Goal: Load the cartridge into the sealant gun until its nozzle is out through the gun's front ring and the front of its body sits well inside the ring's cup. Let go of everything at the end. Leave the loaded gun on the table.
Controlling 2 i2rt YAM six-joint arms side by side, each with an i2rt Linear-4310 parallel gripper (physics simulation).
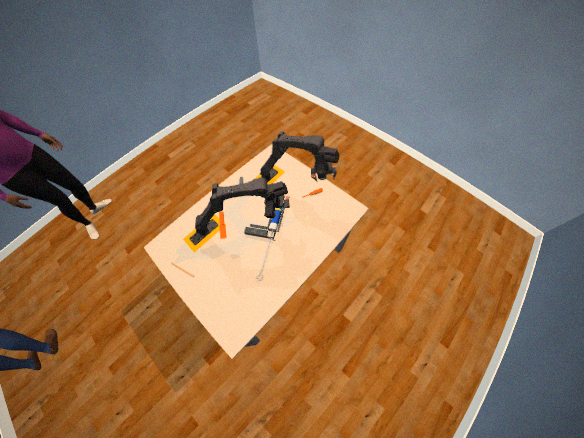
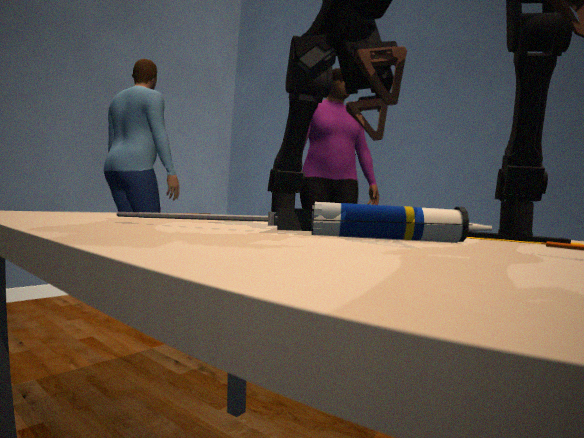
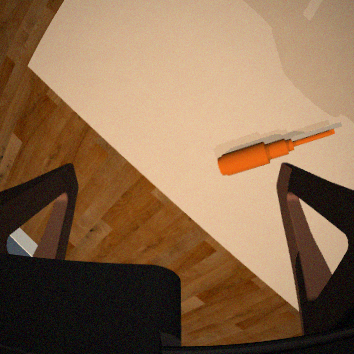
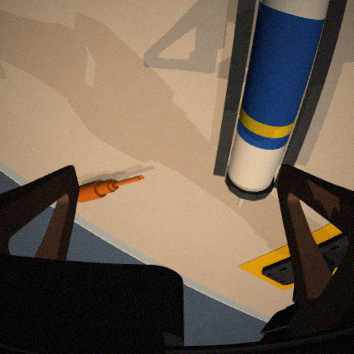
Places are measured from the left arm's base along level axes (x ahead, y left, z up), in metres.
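Where they show: left gripper, fingertip midpoint: [image 1: 325,180] [image 3: 176,174]; right gripper, fingertip midpoint: [image 1: 281,207] [image 2: 384,123] [image 4: 177,175]; left arm's base, link origin: [image 1: 266,178] [image 2: 514,240]; right arm's base, link origin: [image 1: 204,232].
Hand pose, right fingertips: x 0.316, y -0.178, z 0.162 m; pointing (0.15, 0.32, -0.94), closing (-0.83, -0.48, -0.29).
Observation:
Things, the pixels of their top centre, and the offset from my right fingertips. "spot": a spot on its surface instead.
- front ring, surface spot: [image 4: 247,193] spot: dx -0.097, dy +0.089, dz -0.108 m
- white nozzle, top centre: [image 4: 244,190] [image 2: 470,222] dx -0.106, dy +0.109, dz -0.129 m
- orange screwdriver, top centre: [image 3: 277,152] [image 4: 102,193] [image 1: 312,192] dx +0.022, dy +0.273, dz -0.134 m
- orange tool, top centre: [image 1: 222,224] dx -0.278, dy -0.276, dz -0.146 m
- thin wooden stick, top centre: [image 1: 182,269] dx -0.248, dy -0.641, dz -0.154 m
The blue and white cartridge [image 1: 274,217] [image 2: 375,221] [image 4: 280,75] lies lengthwise in the dark sealant gun [image 1: 256,231] [image 4: 230,100], between its rails. Its front end sits in the cup of the front ring [image 2: 464,223] [image 4: 247,193]. The white nozzle [image 2: 481,227] [image 4: 240,202] sticks out through the ring. The gun lies on the table, its rod stretched out behind. My right gripper [image 1: 286,201] [image 2: 385,120] [image 4: 177,175] is open and empty, above the gun's front end. My left gripper [image 1: 325,177] [image 3: 176,174] is open and empty, high over the table's edge, away from the gun.
An orange screwdriver [image 1: 315,192] [image 3: 245,158] [image 4: 95,190] lies near the left gripper. Another orange tool [image 1: 222,229] lies beside the right arm's base. A thin wooden stick [image 1: 182,269] lies near the table's left edge. People stand beyond the table.

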